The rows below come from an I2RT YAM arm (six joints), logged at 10 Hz.
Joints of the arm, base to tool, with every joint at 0 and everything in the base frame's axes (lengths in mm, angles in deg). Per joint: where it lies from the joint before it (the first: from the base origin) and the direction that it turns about. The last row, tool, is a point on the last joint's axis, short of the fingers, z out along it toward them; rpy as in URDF.
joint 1: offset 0 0 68 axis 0 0 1
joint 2: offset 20 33.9 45.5 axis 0 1 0
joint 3: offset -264 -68.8 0 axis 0 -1 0
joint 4: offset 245 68.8 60 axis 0 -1 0
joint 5: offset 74 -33.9 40.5 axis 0 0 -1
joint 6: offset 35.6 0 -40.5 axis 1 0 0
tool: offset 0 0 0 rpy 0 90 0
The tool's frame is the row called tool.
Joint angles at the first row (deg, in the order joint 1, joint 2, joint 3, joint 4, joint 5, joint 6):
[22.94, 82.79, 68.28, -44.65, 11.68, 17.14]
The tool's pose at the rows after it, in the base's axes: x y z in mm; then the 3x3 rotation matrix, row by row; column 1 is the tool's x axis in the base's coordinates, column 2 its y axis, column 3 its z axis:
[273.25 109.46 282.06], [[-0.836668 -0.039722 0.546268], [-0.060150 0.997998 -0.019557], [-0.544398 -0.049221 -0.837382]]
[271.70 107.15 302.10], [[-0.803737 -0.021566 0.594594], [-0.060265 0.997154 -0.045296], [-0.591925 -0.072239 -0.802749]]
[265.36 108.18 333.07], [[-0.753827 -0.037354 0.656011], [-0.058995 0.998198 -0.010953], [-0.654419 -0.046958 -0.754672]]
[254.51 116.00 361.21], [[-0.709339 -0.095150 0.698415], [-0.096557 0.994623 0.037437], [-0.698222 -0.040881 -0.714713]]
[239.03 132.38 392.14], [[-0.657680 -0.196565 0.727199], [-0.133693 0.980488 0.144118], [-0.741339 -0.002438 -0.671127]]
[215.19 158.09 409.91], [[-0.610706 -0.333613 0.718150], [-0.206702 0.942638 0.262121], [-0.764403 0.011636 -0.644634]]
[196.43 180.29 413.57], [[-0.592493 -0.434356 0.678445], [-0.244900 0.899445 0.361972], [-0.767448 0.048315 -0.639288]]
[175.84 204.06 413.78], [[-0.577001 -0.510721 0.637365], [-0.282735 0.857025 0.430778], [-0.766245 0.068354 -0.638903]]
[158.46 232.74 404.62], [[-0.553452 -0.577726 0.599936], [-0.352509 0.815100 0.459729], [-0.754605 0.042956 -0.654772]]
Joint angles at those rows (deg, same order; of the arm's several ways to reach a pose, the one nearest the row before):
[23.46, 82.79, 69.08, -45.78, 13.62, 16.62]
[23.47, 81.48, 71.80, -47.01, 16.16, 16.00]
[24.16, 79.37, 75.91, -48.33, 16.17, 15.38]
[26.53, 77.96, 80.32, -50.44, 16.17, 13.89]
[30.84, 77.25, 85.94, -52.55, 14.42, 13.27]
[38.11, 76.73, 89.21, -54.05, 13.71, 12.74]
[44.18, 76.73, 89.91, -54.05, 12.31, 14.05]
[50.94, 77.34, 90.43, -54.05, 12.91, 16.07]
[57.64, 79.61, 90.44, -53.53, 15.11, 16.79]

